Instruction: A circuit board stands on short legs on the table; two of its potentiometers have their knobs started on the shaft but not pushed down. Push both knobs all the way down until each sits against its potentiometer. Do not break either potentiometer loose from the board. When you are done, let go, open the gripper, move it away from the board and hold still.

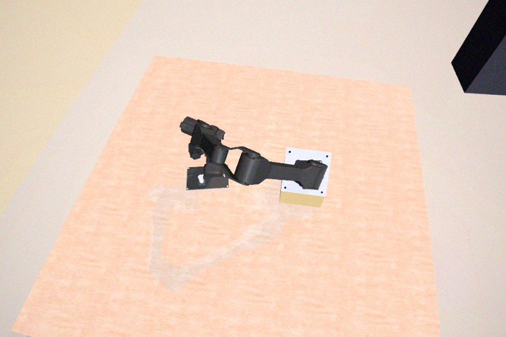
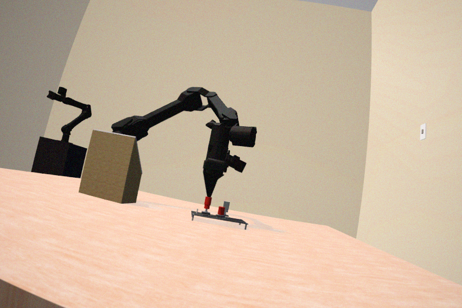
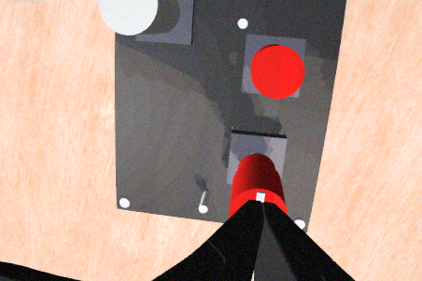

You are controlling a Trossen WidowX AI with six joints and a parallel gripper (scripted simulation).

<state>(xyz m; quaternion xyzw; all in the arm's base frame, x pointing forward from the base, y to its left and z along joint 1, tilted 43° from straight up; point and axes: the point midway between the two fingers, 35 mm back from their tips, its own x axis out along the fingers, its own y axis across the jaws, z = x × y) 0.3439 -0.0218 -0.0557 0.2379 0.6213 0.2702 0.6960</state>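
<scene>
Right now the red knob is 1 cm below my gripper tip.
</scene>
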